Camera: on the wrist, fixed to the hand. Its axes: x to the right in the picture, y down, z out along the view.
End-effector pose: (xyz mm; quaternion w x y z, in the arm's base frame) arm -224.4 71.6 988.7 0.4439 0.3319 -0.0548 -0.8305
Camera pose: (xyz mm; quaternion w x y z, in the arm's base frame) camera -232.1 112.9 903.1 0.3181 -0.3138 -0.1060 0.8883
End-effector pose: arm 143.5 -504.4 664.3 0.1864 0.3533 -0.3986 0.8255
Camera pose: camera 140.7 -410.0 677.6 0.6764 0.5529 0.0626 0.4827
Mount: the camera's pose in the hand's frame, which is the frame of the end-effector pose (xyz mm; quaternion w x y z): 14.1 -63.2 -70.0 0.6949 0.1082 -0.0046 -0.7109
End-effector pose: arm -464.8 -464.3 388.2 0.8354 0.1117 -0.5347 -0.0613
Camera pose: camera -394.3 -520.1 356.4 0.5224 0.5478 -0.3026 -0.5791
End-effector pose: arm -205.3 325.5 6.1 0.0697 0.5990 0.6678 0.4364
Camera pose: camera -299.0 308.9 12.7 0.2969 -0.0489 0.9368 0.1787
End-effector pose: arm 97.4 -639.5 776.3 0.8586 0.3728 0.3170 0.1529
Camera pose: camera 63.6 -637.1 687.2 0.6664 0.1273 0.4979 -0.5401
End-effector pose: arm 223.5 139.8 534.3 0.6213 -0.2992 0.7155 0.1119
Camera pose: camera 201.1 48.2 548.4 0.5470 -0.6488 0.2938 -0.4400
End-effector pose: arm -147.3 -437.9 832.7 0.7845 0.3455 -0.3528 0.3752
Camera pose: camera -67.5 -406.9 790.8 0.7729 0.5775 0.0374 -0.2604
